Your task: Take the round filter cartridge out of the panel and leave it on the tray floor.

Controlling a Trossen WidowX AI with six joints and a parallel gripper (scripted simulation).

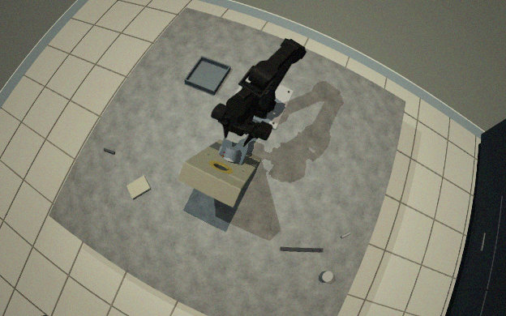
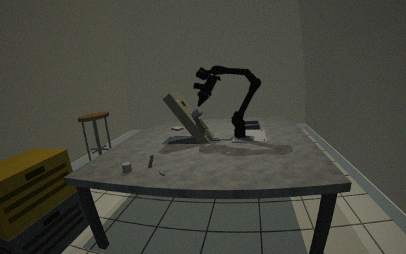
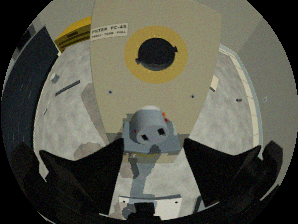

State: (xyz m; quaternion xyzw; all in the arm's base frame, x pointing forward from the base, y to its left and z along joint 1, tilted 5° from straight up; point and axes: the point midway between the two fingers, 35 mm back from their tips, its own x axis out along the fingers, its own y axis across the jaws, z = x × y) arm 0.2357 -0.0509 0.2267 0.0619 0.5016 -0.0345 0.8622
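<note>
Now: gripper tip 50 mm above the round filter cartridge and 20 mm short of it. Round my gripper tip: flat blue-grey tray (350 mm behind, 240 mm to the right, 210 mm below); then tan service panel (70 mm below, 70 mm ahead, 10 mm to the right); then beige tile (330 mm to the right, 220 mm ahead, 210 mm below).
</note>
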